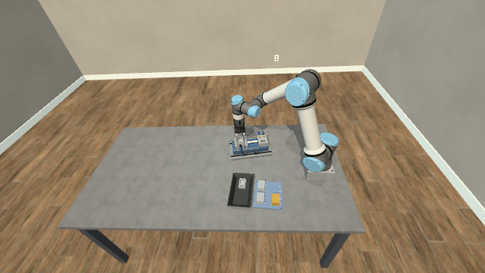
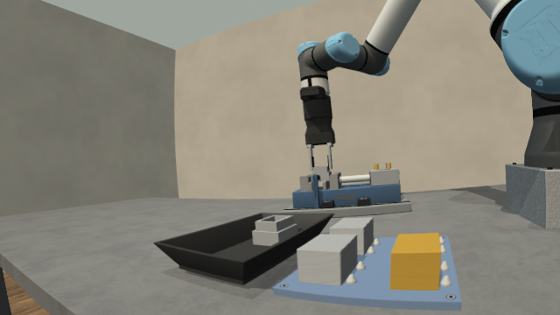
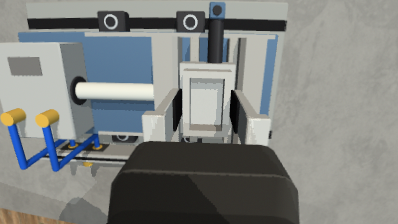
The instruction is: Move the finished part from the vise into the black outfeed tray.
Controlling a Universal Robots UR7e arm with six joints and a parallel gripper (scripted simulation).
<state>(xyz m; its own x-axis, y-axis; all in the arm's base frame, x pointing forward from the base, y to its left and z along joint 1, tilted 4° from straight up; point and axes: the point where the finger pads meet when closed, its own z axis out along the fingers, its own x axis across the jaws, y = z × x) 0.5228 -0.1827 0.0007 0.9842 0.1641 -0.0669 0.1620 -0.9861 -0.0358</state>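
Right now the screw rod is 80 mm behind my hand, 50 mm below it and 10 mm to the right of it. Also, from my hand: grey cylinder body 160 mm behind, 50 mm below, 30 mm to the right; blue fixture plate 380 mm to the left, 190 mm behind, 120 mm below; blue vise 80 mm below, 60 mm behind, 10 mm to the right.
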